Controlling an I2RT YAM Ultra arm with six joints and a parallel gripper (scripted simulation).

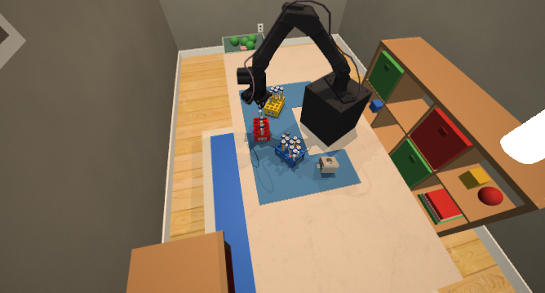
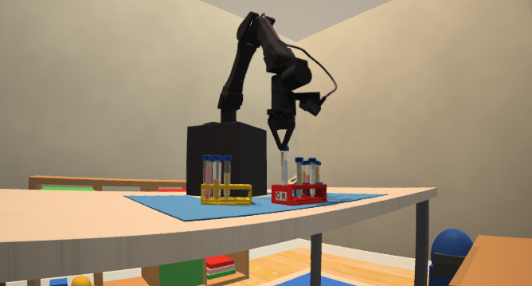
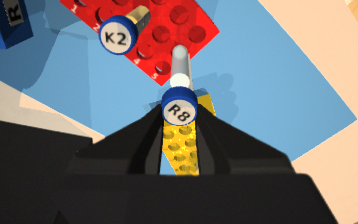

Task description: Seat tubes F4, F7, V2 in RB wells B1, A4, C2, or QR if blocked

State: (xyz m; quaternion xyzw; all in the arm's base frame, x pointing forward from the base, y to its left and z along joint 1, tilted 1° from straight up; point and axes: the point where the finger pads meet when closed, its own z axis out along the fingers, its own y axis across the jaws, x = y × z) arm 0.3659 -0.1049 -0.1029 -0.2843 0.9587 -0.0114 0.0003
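Now: the tube R8 1 cm ahead of my hand and 6 cm below it. From my hand the other things lie so: red rack (2 cm ahead, 5 cm to the left, 13 cm below); then rack RB (11 cm behind, 10 cm to the right, 13 cm below); then tube (2 cm ahead, 5 cm to the left, 8 cm below).
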